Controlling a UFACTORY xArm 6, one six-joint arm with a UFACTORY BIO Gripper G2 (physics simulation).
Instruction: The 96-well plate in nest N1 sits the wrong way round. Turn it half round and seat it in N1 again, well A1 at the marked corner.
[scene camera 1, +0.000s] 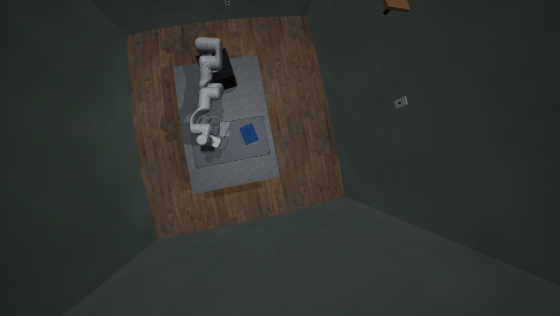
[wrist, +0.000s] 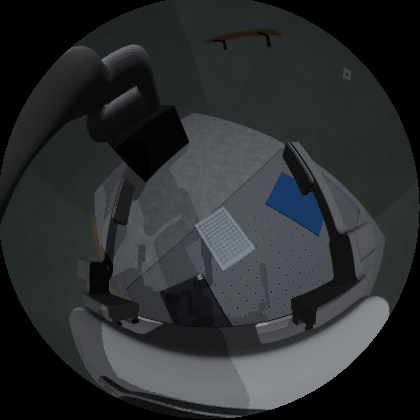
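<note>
A pale, translucent 96-well plate (scene camera 1: 225, 128) (wrist: 225, 238) lies flat near the long edge of the perforated board, its well grid facing up. I cannot make out the nest's rim around it, its marked corner or the A1 lettering. My gripper (wrist: 211, 184) is open and empty, its two fingers wide apart. It hangs above the board, and the plate shows below and between the fingers in the wrist view, clear of both. In the scene view the gripper is small and its fingertips are hard to make out.
A dark square block (scene camera 1: 207, 148) (wrist: 192, 302) with a small white mark at one corner lies beside the plate. A blue rectangle (scene camera 1: 249, 134) (wrist: 295, 202) lies on the perforated board (scene camera 1: 250, 151) (wrist: 280, 270) on the other side. The black arm base (scene camera 1: 226, 75) (wrist: 155, 142) stands at the back.
</note>
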